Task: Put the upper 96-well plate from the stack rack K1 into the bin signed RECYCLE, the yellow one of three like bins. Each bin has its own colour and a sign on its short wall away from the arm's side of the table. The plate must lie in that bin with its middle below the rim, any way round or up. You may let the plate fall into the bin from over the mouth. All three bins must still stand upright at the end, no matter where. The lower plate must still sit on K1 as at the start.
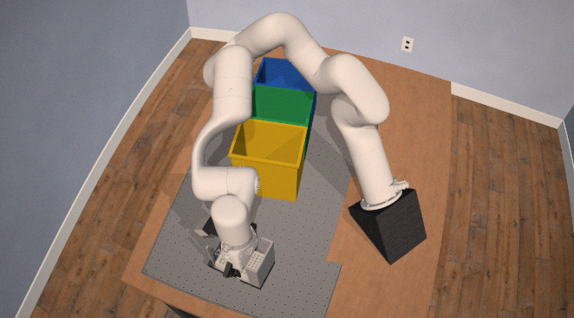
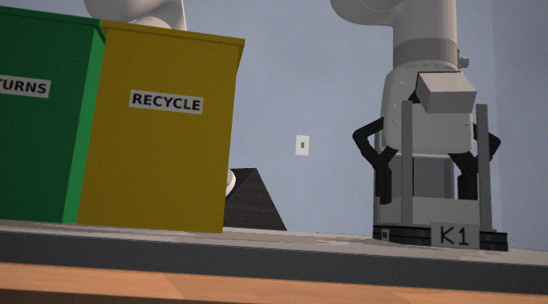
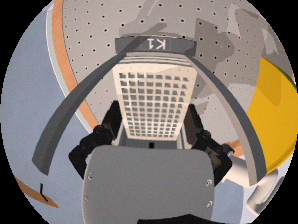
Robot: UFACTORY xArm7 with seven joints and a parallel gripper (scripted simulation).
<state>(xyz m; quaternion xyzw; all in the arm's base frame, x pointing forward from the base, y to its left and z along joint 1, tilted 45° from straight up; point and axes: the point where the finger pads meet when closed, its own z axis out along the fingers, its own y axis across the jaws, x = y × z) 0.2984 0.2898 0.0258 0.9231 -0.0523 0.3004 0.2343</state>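
Right now my hand is 90 mm short of the K1 sign, 40 mm above it and 20 mm to the left of it. Round my hand: green bin 420 mm to the right, 40 mm above, 30 mm behind; yellow bin 290 mm to the right, 40 mm above, 30 mm behind; blue bin 550 mm to the right, 40 mm behind, 40 mm above.
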